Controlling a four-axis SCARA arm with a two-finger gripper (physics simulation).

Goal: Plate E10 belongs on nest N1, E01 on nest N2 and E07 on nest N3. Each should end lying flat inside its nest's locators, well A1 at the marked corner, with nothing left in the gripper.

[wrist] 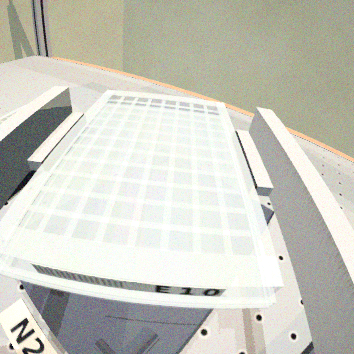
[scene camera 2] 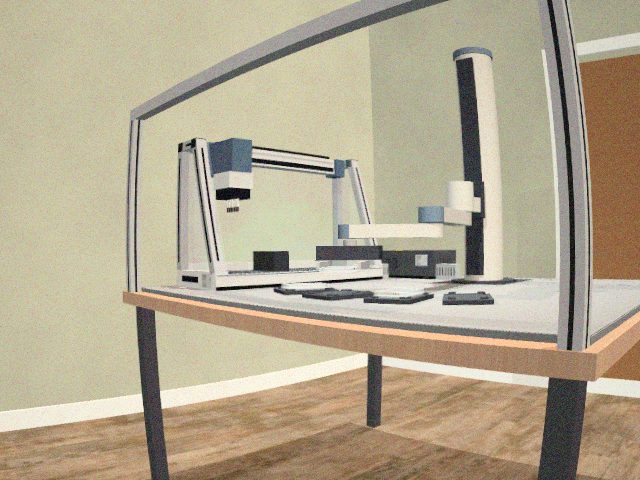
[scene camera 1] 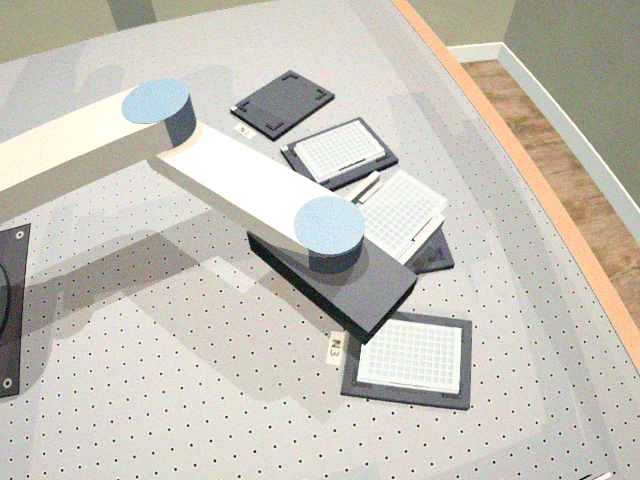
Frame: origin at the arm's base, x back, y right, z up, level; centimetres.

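Seen in the pictures: gripper, between the fingertips: (wrist: 159, 110) (scene camera 2: 338, 265) (scene camera 1: 408, 198).
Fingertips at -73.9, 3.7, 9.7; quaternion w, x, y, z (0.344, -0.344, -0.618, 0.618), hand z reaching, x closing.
Observation:
Pixels of each thing's top centre, then the offset from my fingertips to it, as dx, dy, dz. "spot": a spot on its surface instead.
- plate E10, centre of its top: (wrist: 153, 140) (scene camera 1: 397, 210) (scene camera 2: 340, 267) +2.0, +1.3, -0.4
- tag N2, a spot on its surface: (wrist: 24, 331) spot: +11.6, +0.0, -8.2
- nest N3, centre of its top: (scene camera 1: 411, 354) (scene camera 2: 305, 287) +5.8, +18.9, -6.8
- frame post, a spot on its surface: (scene camera 2: 566, 180) spot: -30.5, -73.6, +13.8
My gripper (scene camera 1: 404, 215) (wrist: 159, 110) is shut on plate E10 (scene camera 1: 399, 204) (wrist: 145, 185), a white well plate labelled E10. It holds the plate raised and turned at an angle above an empty dark nest (scene camera 1: 438, 254) (scene camera 2: 336, 295) (wrist: 135, 322). A tag N2 (wrist: 24, 331) lies beside this nest in the wrist view. A white plate (scene camera 1: 410, 356) sits in nest N3 (scene camera 1: 408, 400), with its tag N3 (scene camera 1: 336, 347) at the side. Another white plate (scene camera 1: 341, 150) sits in a nest (scene camera 1: 385, 164). Neither plate's name is readable. Nest N1 cannot be told by its tag.
An empty dark nest (scene camera 1: 284, 105) (scene camera 2: 467, 298) stands at the far end of the row; its tag (scene camera 1: 244, 130) is unclear. A gantry machine (scene camera 2: 299, 279) and the arm's column (scene camera 2: 485, 155) stand on the table. A frame post (scene camera 2: 566, 180) rises at the table's corner.

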